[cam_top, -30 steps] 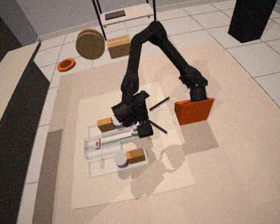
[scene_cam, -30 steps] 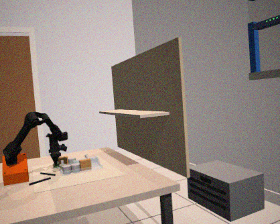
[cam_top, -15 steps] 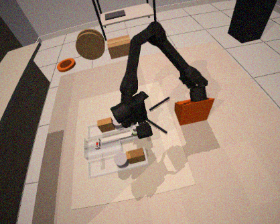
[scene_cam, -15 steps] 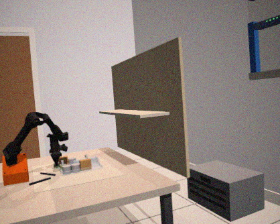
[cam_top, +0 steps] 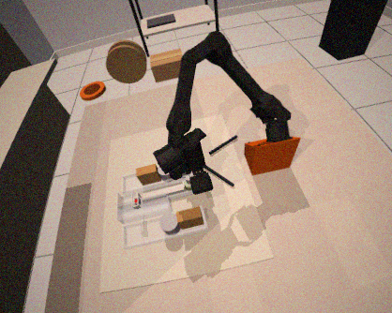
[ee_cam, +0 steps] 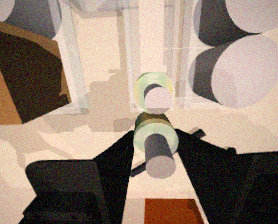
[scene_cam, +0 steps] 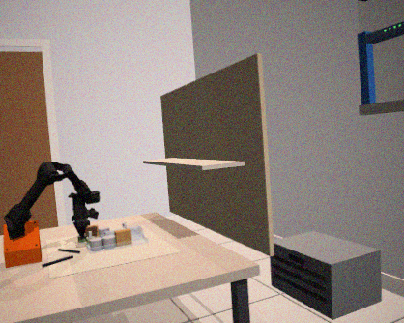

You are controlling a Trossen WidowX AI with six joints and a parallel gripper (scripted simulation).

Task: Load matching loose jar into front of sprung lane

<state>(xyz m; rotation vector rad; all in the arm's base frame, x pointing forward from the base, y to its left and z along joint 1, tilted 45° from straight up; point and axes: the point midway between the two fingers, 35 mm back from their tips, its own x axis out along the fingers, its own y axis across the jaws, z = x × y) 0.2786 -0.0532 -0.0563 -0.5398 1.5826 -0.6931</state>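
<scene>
Now: gripper tip 190 mm short of the clear rack, 10 mm to the right of it and 30 mm above it. Round my gripper tip: red mark (230 mm ahead, 20 mm to the left, 20 mm above); pale plate (150 mm ahead, 20 mm to the left).
</scene>
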